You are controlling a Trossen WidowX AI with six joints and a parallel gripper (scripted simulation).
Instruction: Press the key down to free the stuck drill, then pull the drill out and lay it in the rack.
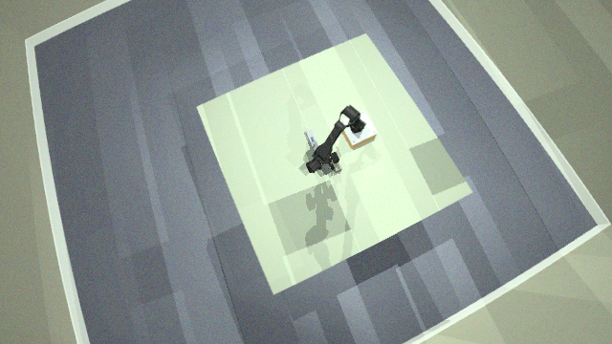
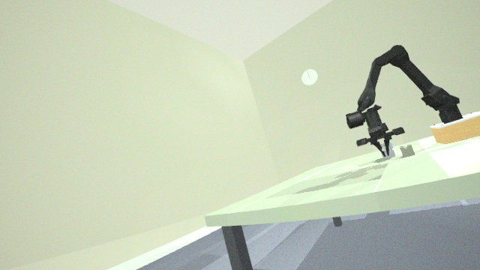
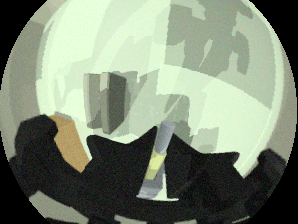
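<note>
Right now my gripper tip is 40 mm to the left of the drill and 30 mm below it. Also, from my gripper tip: blue key 20 mm ahead, 160 mm to the right, 40 mm above; then grey rack 80 mm behind, 20 mm to the left; then drill fixture 10 mm ahead, 140 mm to the right, 20 mm above.
</note>
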